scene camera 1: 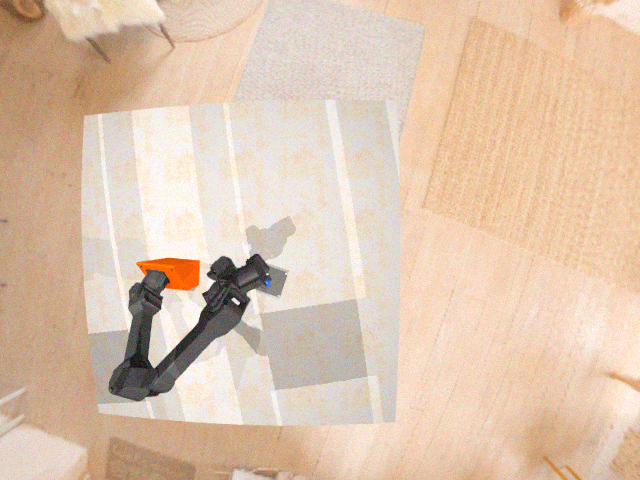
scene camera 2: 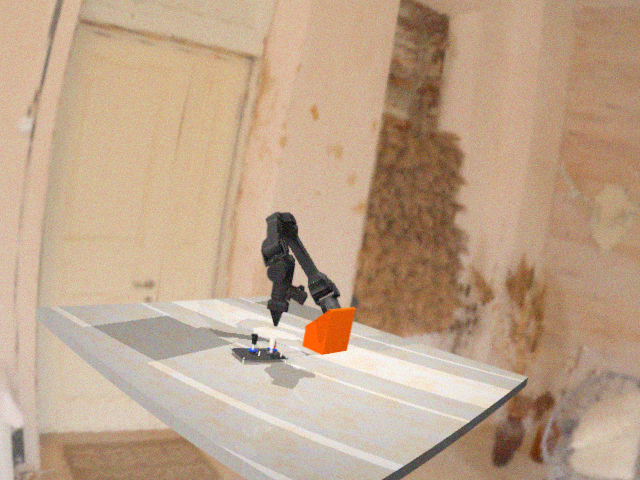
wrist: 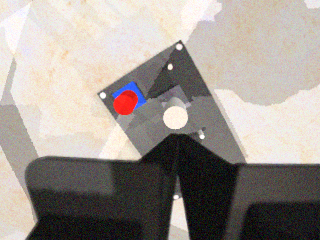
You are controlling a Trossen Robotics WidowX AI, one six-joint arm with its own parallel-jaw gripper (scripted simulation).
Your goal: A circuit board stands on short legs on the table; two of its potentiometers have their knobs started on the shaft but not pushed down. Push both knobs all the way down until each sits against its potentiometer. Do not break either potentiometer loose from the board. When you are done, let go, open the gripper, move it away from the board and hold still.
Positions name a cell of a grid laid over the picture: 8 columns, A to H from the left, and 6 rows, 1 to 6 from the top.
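Shut and holding nothing, the gripper (scene camera 2: D5) is visible in the scene, and the wrist view shows the same gripper (wrist: E4).
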